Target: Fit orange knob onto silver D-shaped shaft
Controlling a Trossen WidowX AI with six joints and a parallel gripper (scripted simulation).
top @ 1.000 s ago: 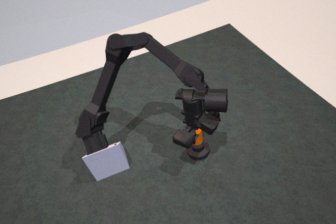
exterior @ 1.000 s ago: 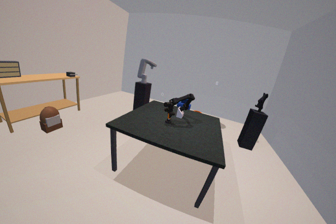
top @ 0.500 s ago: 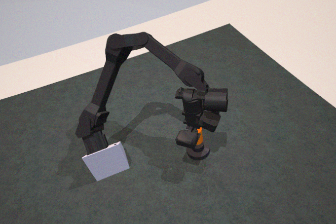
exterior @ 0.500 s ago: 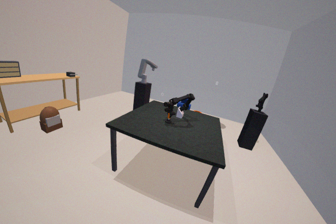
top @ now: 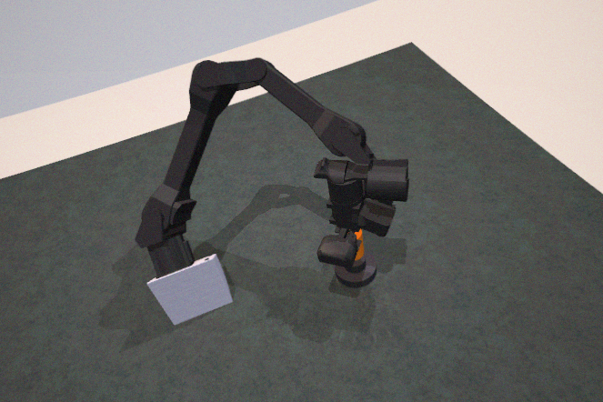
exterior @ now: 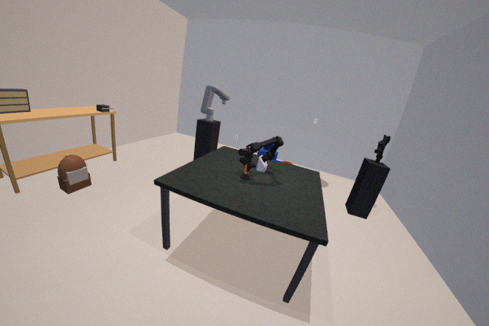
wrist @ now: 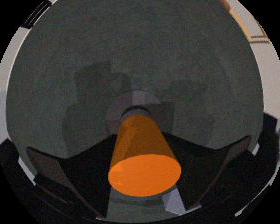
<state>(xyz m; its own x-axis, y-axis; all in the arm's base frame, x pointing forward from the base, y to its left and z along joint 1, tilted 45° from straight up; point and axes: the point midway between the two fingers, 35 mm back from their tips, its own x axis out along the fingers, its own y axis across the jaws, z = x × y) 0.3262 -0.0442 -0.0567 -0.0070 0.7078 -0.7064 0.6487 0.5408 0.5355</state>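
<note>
Now: gripper tip 30 mm below the orange knob. Round my gripper tip: dark round pedestal (40 mm below).
</note>
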